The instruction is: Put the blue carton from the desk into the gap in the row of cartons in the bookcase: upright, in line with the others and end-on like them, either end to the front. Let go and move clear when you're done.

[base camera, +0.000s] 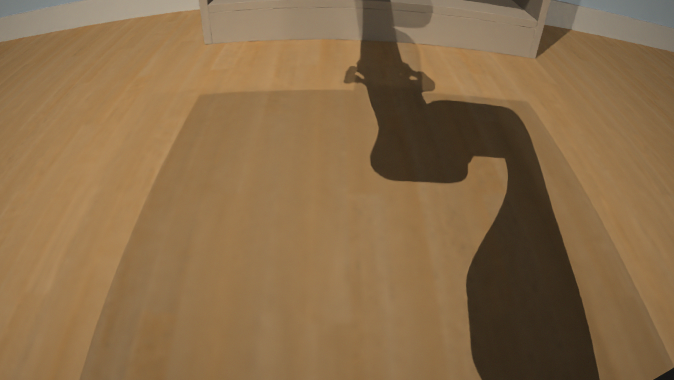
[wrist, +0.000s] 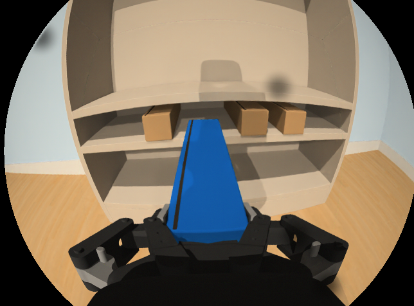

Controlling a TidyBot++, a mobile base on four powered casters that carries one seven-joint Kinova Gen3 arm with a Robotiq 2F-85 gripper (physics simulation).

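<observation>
The blue carton (wrist: 206, 180) is held in my gripper (wrist: 206, 213), which is shut on its near end. The carton points away from me, end-on toward the bookcase, with a dark stripe along the left of its top face. Its far end shows just below the gap in the row. Brown cartons stand end-on on the middle shelf: one (wrist: 158, 128) left of the gap, and two, one (wrist: 253, 121) and another (wrist: 294, 121), to its right. Whether the carton's far end reaches over the shelf edge is hard to tell. The gripper itself does not show in the base camera view.
The bookcase (base camera: 300, 26) (wrist: 68, 95) stands ahead, its base across the top of the base camera view. A shelf board (wrist: 215, 96) runs above the row, and its side panels rise at left and right. The arm's shadow falls on the floor (base camera: 250, 225) and bookcase base.
</observation>
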